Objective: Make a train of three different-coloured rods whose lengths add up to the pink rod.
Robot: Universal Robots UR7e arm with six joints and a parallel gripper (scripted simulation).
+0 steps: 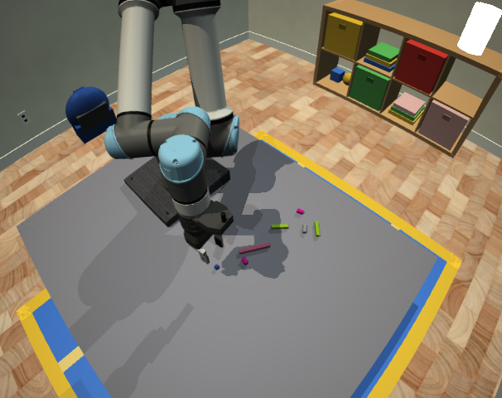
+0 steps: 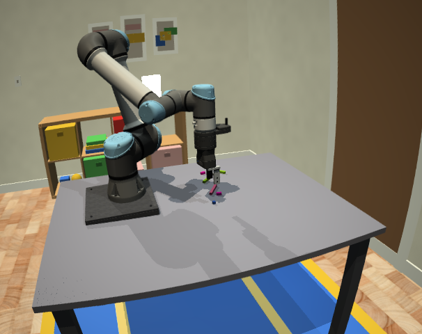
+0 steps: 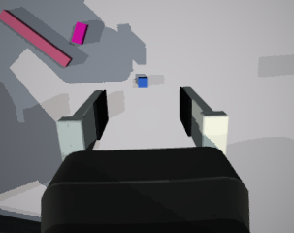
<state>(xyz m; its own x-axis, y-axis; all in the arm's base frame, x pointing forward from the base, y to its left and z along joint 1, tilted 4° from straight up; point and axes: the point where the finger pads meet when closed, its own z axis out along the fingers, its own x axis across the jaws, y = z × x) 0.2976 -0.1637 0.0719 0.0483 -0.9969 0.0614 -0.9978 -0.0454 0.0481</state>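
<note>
The grey rod lies 130 mm ahead of my hand, 260 mm to the left of it and 100 mm below it. Also, from my hand: lime rod (160 mm ahead, 280 mm to the left, 100 mm below); then blue rod (100 mm below); then pink rod (50 mm ahead, 110 mm to the left, 100 mm below).
</note>
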